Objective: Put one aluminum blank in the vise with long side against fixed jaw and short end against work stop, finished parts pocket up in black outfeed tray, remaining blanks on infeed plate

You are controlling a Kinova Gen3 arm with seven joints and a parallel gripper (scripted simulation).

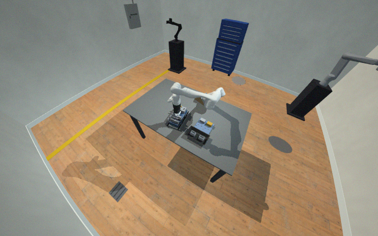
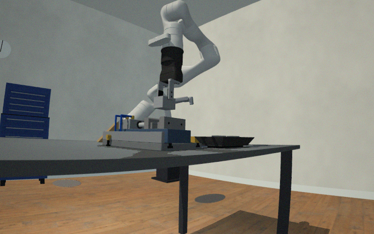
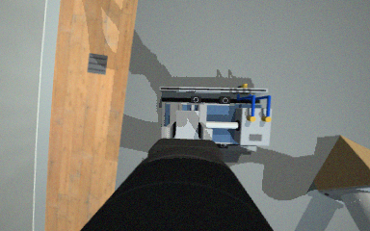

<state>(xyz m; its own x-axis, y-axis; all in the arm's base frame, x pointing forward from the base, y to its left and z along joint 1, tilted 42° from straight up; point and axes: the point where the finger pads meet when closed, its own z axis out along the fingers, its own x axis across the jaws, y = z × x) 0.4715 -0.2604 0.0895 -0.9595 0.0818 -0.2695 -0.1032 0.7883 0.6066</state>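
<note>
My gripper is now 3 cm above the gray blank. From my hand the other things lie so: yellow brass blank 17 cm behind, 36 cm to the left, 15 cm below.
</note>
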